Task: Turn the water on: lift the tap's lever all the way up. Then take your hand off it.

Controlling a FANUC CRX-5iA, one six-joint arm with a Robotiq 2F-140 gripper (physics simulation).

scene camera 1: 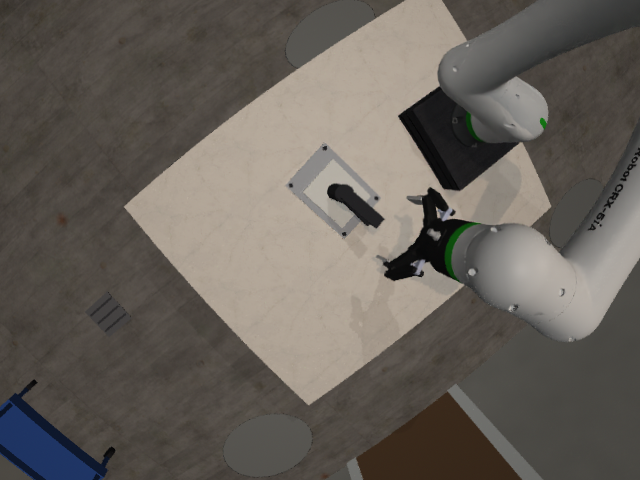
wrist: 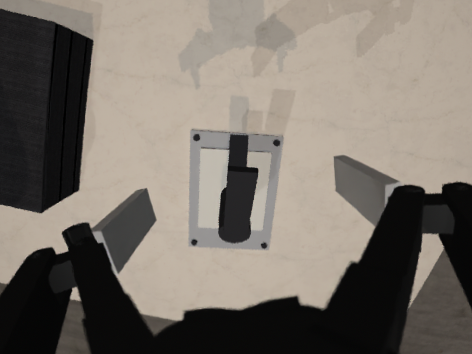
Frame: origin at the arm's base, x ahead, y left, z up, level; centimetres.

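Where they show: gripper, fingertip midpoint: (scene camera 1: 396,228) (wrist: 241,189); arm's base, origin of the base link: (scene camera 1: 471,121).
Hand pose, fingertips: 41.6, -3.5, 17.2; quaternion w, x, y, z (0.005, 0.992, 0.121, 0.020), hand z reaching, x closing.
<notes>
Things, the pixels of their top centre, and the offset from my fingertips, as dx, dy, dz. "spot": a spot on its surface instead. Level surfaces: height alone.
- black tap, surface spot: (scene camera 1: 338,191) spot: +1.3, -12.8, -14.0
- grey plate with a pale inset, middle of its top: (wrist: 232,196) (scene camera 1: 335,191) +0.6, -11.0, -26.8
- narrower spout, middle of its top: (wrist: 237,173) (scene camera 1: 360,210) +0.6, -4.0, -18.1
- pale table top, its level: dz -28.0
The black tap (scene camera 1: 338,191) stands on a grey plate with a pale inset (scene camera 1: 310,175) (wrist: 195,190). Its lever (scene camera 1: 361,205) (wrist: 240,200) lies above the narrower spout (wrist: 239,150), both pointing towards the gripper's side in the scene view. In the wrist view the lever looks wider at its free end; its exact tilt is hard to tell. My gripper (scene camera 1: 397,228) (wrist: 241,189) is wide open and empty. In the scene view it is beyond the lever's free end, apart from it; in the wrist view its fingers show on either side of the tap, with gaps.
The black base block (scene camera 1: 439,149) (wrist: 30,110) stands on the pale table top (scene camera 1: 222,217) (wrist: 145,110), near the gripper's one side. The robot's arm (scene camera 1: 522,268) reaches in from the right of the scene view. A blue cart (scene camera 1: 62,435) stands on the floor at the lower left.
</notes>
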